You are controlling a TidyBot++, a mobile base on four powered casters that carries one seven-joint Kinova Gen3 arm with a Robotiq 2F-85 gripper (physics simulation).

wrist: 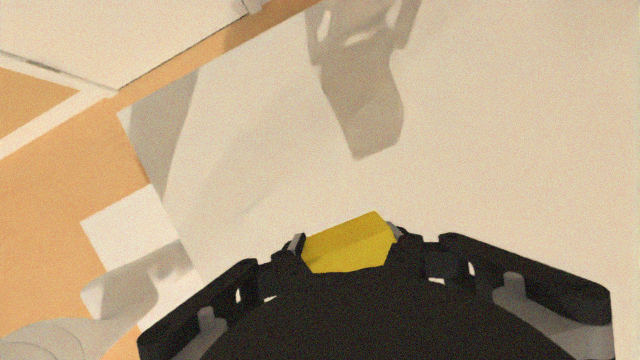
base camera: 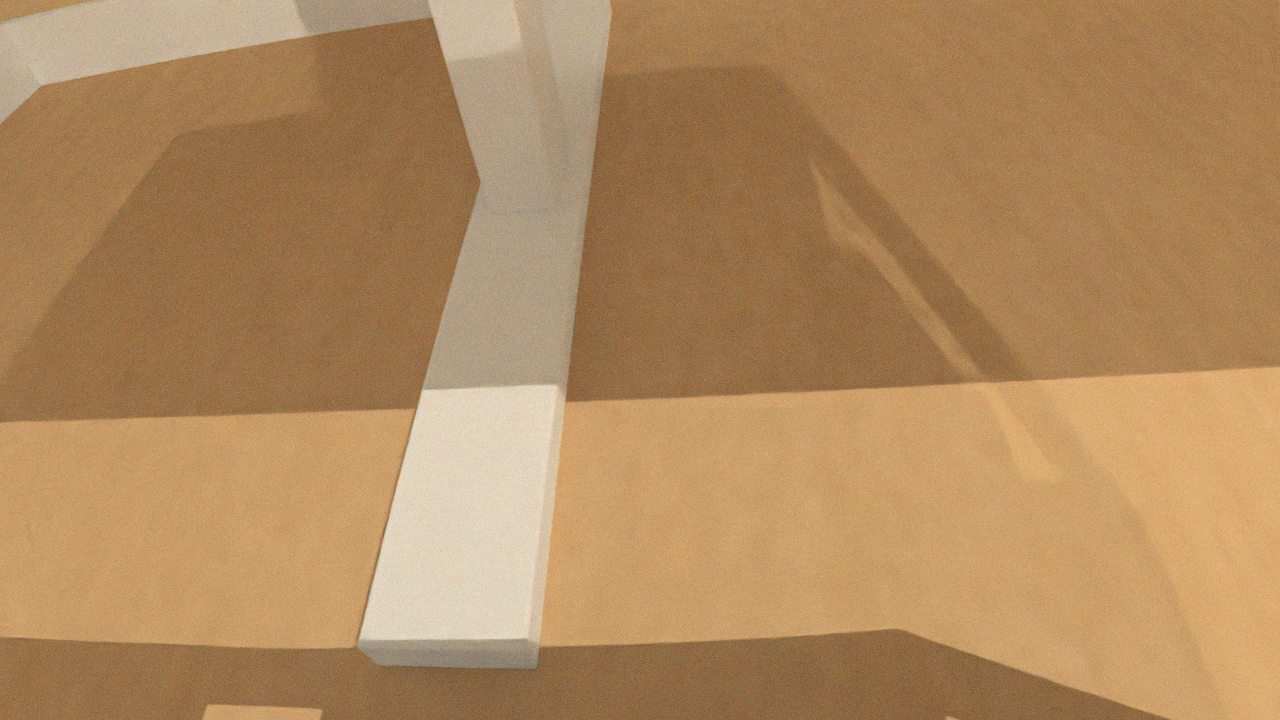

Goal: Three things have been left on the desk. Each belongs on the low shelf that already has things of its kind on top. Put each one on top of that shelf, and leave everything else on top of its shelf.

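Places are measured from the arm's base along level axes (x right, y ahead, z up), in centimetres.
Pixels of known places: gripper, fingertip midpoint: [wrist: 343,239].
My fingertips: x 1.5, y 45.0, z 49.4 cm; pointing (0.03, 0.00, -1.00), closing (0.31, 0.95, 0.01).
Behind a point stands the place of what it marks.
My gripper [wrist: 343,239] @(x 1.5, y 45.0, z 49.4 cm) is shut on a yellow block [wrist: 350,245] @(x 0.5, y 45.7, z 53.6 cm) at the bottom middle of the wrist view. The block shows flat faces between the two fingertips; its lower part is hidden by the gripper body. The block is held above the pale desk top [wrist: 475,125] @(x 0.4, y 68.1, z 32.4 cm), and the gripper's shadow falls on the desk above it in the view. The other things of the task and the things on top of the low shelves do not show in either view.
In the base camera view a white desk foot [base camera: 474,519] with an upright post [base camera: 501,116] @(x -12.0, y 53.2, z -29.4 cm) stands on the wooden floor [base camera: 805,501] @(x 4.4, y 30.3, z -39.6 cm). In the wrist view a pale panel [wrist: 110,35] @(x -85.4, y -6.4, z -14.8 cm) lies past the desk edge, upper left. The white robot base [wrist: 130,225] @(x -15.9, y -22.8, z -1.4 cm) shows at left.
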